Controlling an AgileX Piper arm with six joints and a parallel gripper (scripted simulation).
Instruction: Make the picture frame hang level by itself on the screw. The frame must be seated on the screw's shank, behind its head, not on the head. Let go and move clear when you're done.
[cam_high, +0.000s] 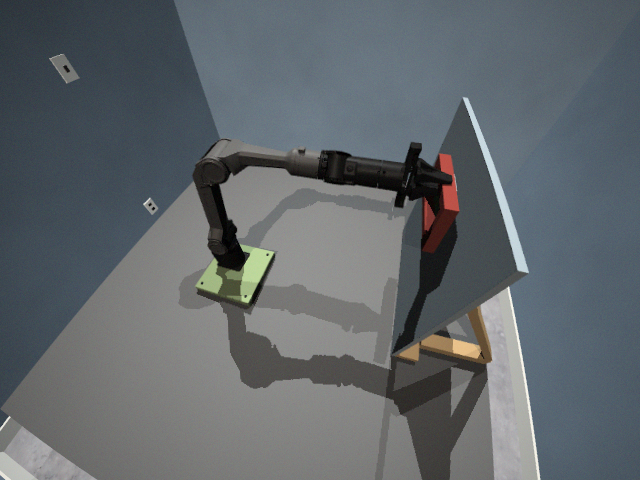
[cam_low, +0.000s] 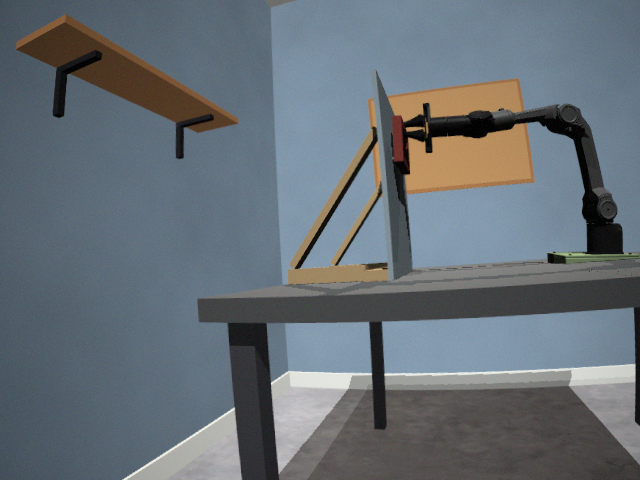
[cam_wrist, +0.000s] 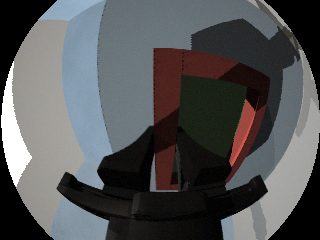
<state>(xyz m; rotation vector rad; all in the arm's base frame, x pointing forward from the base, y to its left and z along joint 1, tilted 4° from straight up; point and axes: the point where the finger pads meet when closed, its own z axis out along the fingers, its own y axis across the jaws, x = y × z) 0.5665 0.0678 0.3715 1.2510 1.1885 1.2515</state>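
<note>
The red picture frame lies 5 cm below my hand, 1 cm to the left of it and 1 cm ahead of it. From my hand the other things lie so: grey upright panel (17 cm below, 3 cm ahead).
</note>
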